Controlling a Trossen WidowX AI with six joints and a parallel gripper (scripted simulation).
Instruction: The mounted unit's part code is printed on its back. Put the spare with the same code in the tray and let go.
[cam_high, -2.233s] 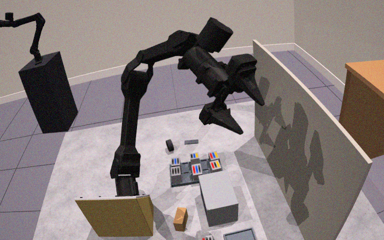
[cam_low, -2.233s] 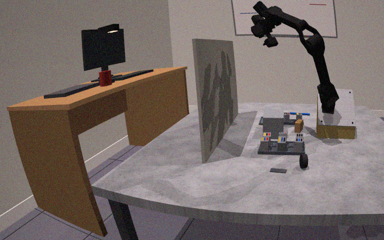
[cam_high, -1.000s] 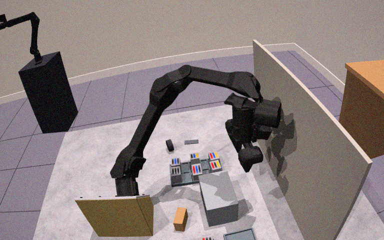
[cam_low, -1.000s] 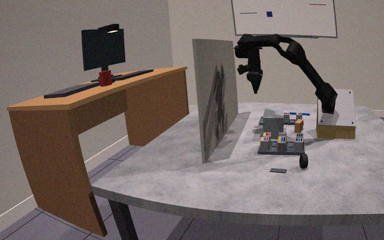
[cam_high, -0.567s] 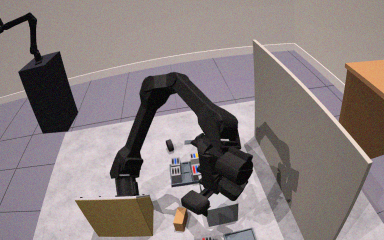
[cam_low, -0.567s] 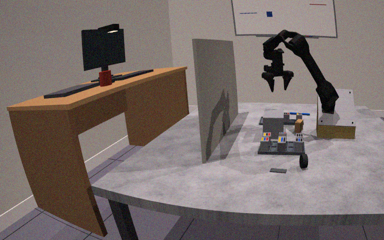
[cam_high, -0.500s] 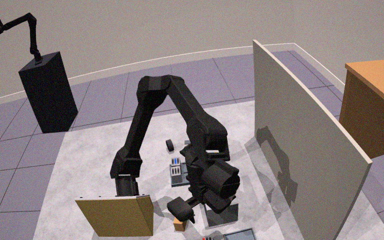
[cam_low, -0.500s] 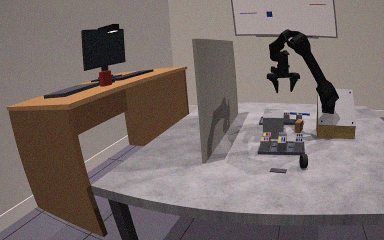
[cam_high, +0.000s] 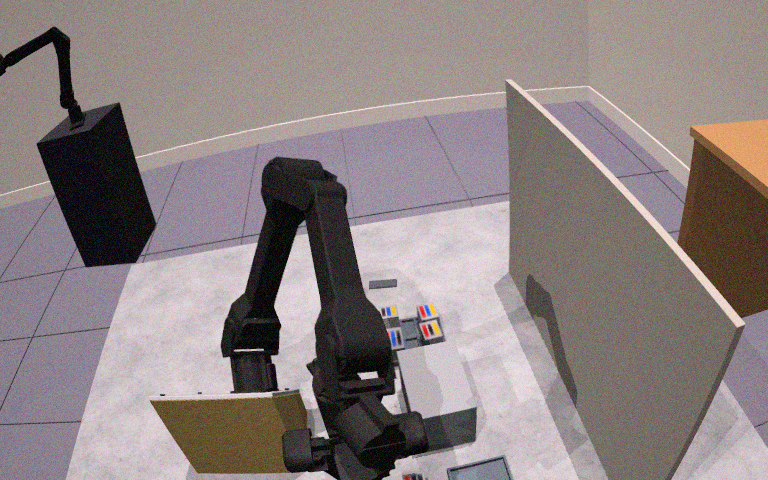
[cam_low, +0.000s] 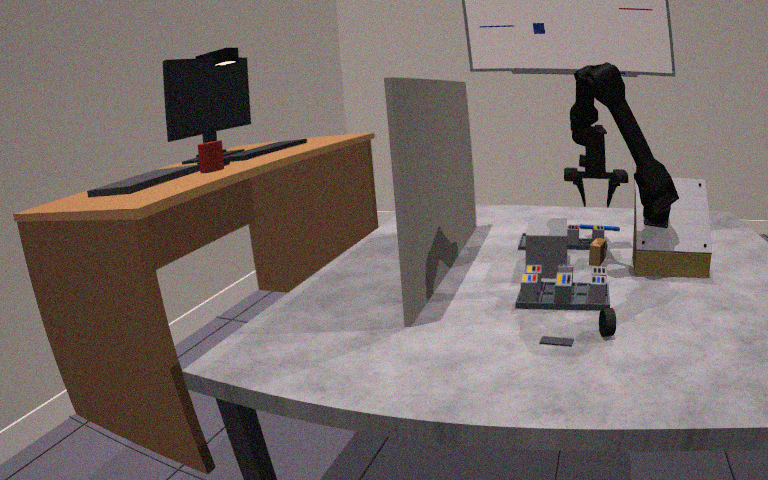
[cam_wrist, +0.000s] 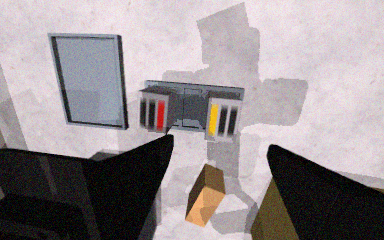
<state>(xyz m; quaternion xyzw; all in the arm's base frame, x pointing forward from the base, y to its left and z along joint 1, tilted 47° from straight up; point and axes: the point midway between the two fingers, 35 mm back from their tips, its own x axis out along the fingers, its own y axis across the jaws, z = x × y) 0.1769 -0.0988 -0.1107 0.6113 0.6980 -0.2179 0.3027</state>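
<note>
Right now my gripper tip is 18 cm short of the tray, 11 cm above it and 1 cm to the right of it. The rest, counted from my gripper tip: grey partition 35 cm ahead, 23 cm to the left, 11 cm above; tan block 13 cm to the left, 9 cm below, 2 cm behind; mounted unit 20 cm to the left, 11 cm ahead, 6 cm below.
</note>
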